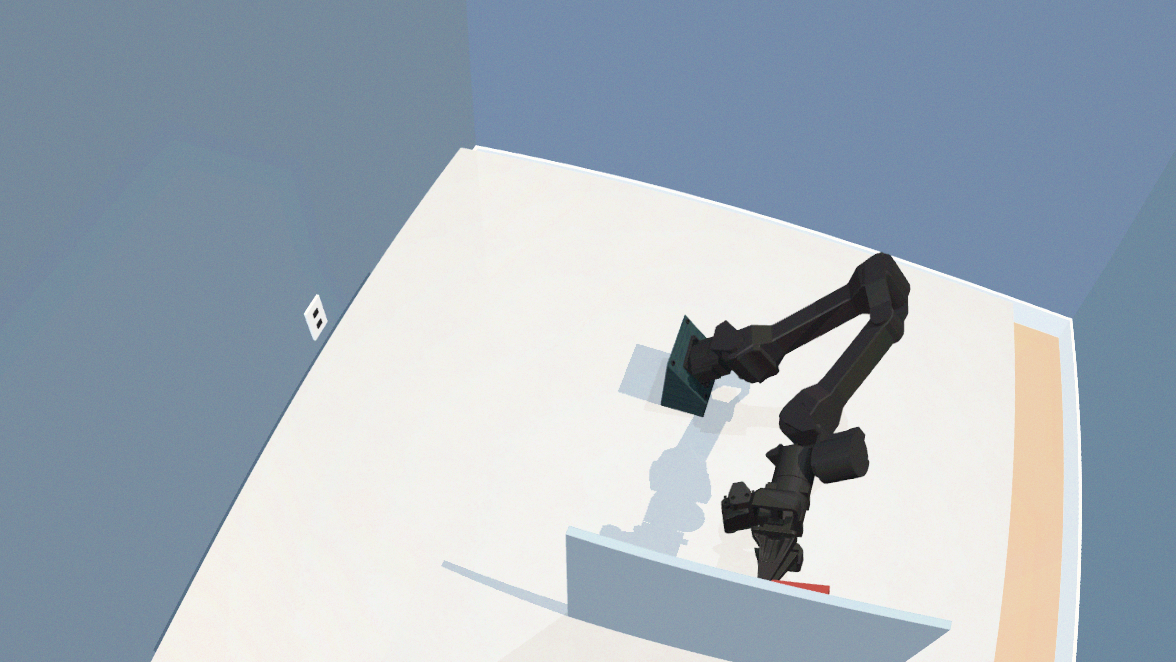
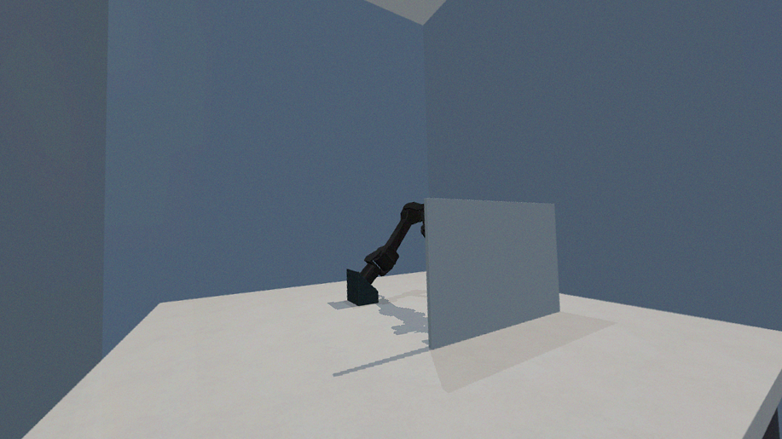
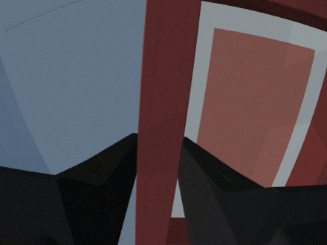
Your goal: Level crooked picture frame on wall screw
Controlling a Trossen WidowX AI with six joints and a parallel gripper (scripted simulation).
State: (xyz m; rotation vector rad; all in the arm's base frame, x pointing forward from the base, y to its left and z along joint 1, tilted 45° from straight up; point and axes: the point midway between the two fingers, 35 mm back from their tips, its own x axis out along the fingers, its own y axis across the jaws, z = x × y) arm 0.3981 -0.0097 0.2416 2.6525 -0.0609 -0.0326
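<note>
My gripper tip is 1 cm short of the picture frame, 1 cm to the right of it and 5 cm above it. The rest, counted from my gripper tip: wall panel: 2 cm ahead, 7 cm below.
</note>
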